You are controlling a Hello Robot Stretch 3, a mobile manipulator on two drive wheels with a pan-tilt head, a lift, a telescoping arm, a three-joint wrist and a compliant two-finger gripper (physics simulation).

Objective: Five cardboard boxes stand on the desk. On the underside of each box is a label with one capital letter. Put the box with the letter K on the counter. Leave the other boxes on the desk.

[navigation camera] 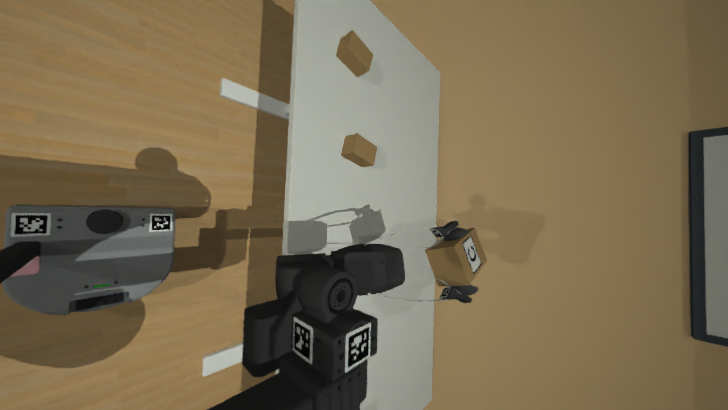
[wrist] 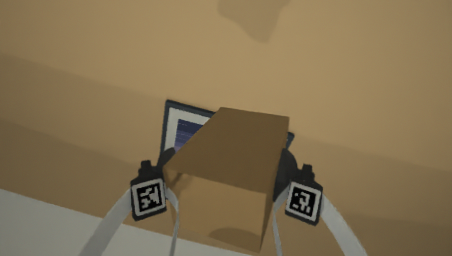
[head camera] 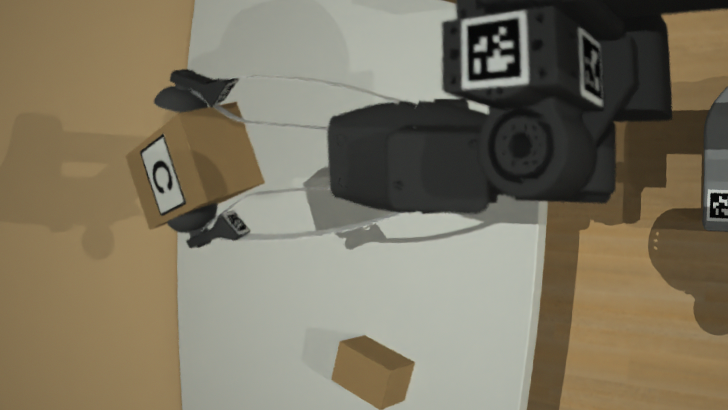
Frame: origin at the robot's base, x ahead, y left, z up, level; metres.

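Seen in the pictures: gripper, fingertip midpoint: [navigation camera: 468, 259] [head camera: 165, 160]; robot's base at its link origin: [navigation camera: 105, 220].
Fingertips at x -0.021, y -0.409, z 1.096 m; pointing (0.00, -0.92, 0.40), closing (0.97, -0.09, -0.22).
Note:
Offsets run from my fingertips to a thing's middle. "spot": to the spot under its first point. Level surfaces: height alone.
My gripper [head camera: 184, 160] [navigation camera: 455, 262] [wrist: 226, 166] is shut on a brown cardboard box {dx +0.006, dy +0.013, dz -0.014 m} [head camera: 224, 147] [navigation camera: 444, 260] [wrist: 235, 142], held tilted above the back edge of the white desk {dz -0.376 m} [head camera: 356, 285] [navigation camera: 326, 101] [wrist: 30, 225]. Its white label {spot: dx +0.011, dy +0.016, dz +0.010 m} [head camera: 162, 175] [navigation camera: 471, 254] faces the head and navigation cameras and reads C. A second box {dx +0.253, dy -0.095, dz -0.350 m} [head camera: 374, 371] [navigation camera: 359, 150] stands on the desk to one side. A third box {dx +0.527, dy -0.066, dz -0.350 m} [navigation camera: 355, 53] stands farther along in the navigation view. Their undersides are hidden. The other two boxes, the letter K and the counter do not show.
The tan wall [head camera: 76, 315] [navigation camera: 560, 101] rises behind the desk. A dark-framed picture or screen {spot: dx +0.009, dy -0.654, dz +0.349 m} [navigation camera: 697, 244] [wrist: 165, 127] shows beyond the held box. My base [navigation camera: 137, 254] stands on the wooden floor before the desk. My dark wrist [head camera: 433, 162] [navigation camera: 371, 267] is over the desk.

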